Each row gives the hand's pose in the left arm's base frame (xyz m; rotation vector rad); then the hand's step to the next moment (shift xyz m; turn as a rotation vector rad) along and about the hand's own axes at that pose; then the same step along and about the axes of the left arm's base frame.
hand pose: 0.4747 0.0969 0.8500 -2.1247 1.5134 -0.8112
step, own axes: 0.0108 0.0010 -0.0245 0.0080 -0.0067 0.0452
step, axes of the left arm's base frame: -0.0143 -0.0104 0.0201 0.0367 -0.0056 -0.0279
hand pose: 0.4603 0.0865 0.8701 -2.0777 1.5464 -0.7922
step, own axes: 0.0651 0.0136 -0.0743 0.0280 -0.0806 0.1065
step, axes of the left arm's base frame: -0.0453 -0.0665 0.0589 0.1346 -0.0034 -0.0224
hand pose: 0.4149 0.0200 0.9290 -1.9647 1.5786 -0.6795
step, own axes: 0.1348 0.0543 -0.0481 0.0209 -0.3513 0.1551
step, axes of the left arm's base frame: -0.0452 -0.1461 0.0067 0.3596 0.0568 0.1240
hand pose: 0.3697 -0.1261 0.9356 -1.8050 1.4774 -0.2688
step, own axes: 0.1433 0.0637 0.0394 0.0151 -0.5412 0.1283
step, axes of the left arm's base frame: 0.0199 -0.1146 -0.1123 0.4826 0.0559 0.2713
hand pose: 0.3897 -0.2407 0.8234 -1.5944 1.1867 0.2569
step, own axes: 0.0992 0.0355 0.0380 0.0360 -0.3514 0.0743
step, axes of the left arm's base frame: 0.0345 -0.0205 -0.1046 0.3223 0.0144 0.1618
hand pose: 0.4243 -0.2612 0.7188 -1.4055 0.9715 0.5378
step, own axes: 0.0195 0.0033 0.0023 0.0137 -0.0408 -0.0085
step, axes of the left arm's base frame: 0.0082 -0.0017 -0.0180 0.0383 -0.0170 0.0129
